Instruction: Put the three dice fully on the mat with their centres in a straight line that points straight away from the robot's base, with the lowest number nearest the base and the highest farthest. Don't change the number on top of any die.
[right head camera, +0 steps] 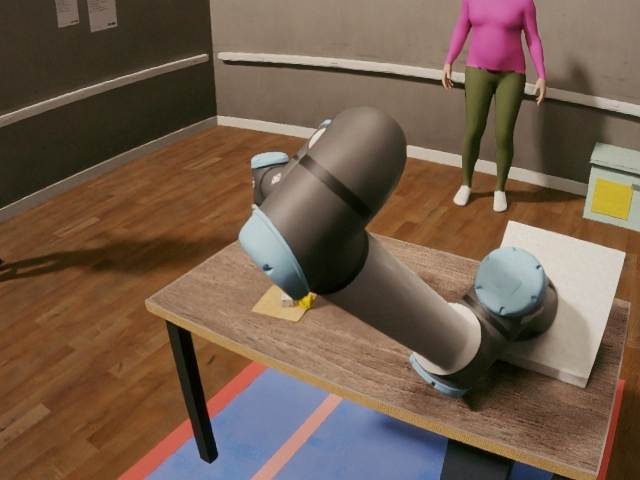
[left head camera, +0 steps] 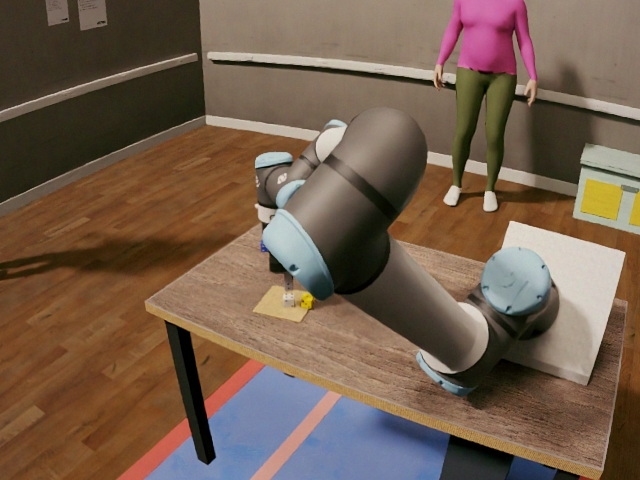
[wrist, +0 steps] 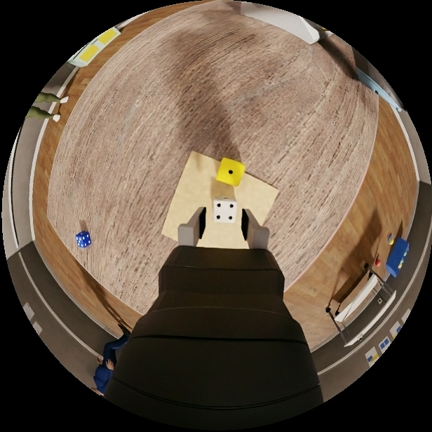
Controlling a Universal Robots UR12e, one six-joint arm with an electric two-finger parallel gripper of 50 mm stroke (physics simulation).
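Frame: origin at the arm's base, x up, y left, z back, level; millimetres.
Where they show: gripper, fingertip midpoint: (left head camera: 289, 285).
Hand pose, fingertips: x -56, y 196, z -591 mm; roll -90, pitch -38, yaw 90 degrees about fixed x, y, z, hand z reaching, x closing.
Note:
Each offset is from my fingertips to the top centre of the thing. Level surfaces: height alone.
The white die {dy +2, dx -32, dz +0 mm} (left head camera: 288, 299) (right head camera: 286, 301) (wrist: 225, 210) lies on the tan mat {dy -1, dx -62, dz -15 mm} (left head camera: 268, 307) (right head camera: 268, 308) (wrist: 184, 200) with four on top. The yellow die {dy -25, dx -32, dz +43 mm} (left head camera: 307, 301) (right head camera: 306, 301) (wrist: 230, 171) shows one on top and sits across the mat's edge on the robot base side, apart from the white die. The blue die {dy -202, dx -36, dz -261 mm} (left head camera: 263, 246) (wrist: 83, 239) lies on the table off the mat; its top number is too small to read surely. My gripper (left head camera: 288, 282) (wrist: 223, 217) is open and empty, above the white die. The arm hides the gripper in the right head view.
The wooden table {dx -66 mm} (left head camera: 222, 289) (right head camera: 217, 289) (wrist: 125, 140) carries a white slab (left head camera: 578, 310) (right head camera: 578, 310) (wrist: 280, 20) by the arm's base. The arm's large elbow (left head camera: 356, 206) (right head camera: 330, 201) hangs over the table. A person (left head camera: 485, 77) (right head camera: 498, 77) stands beyond the table.

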